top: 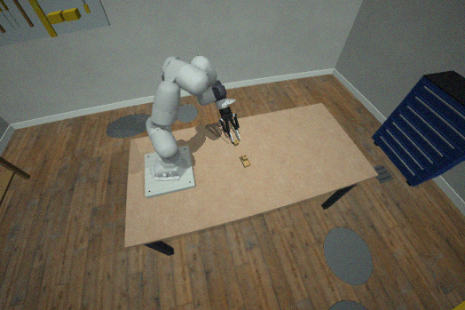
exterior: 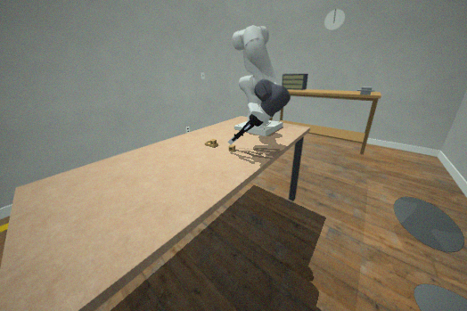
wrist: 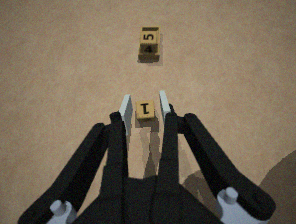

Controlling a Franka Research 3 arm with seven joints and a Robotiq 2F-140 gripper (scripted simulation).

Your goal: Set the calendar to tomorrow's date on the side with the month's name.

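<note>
My hand is 10 mm short of the wooden digit cube, 20 mm to the left of it and 60 mm above it. Round my hand: wooden tray: 30 mm ahead, 170 mm to the right, 70 mm below.
</note>
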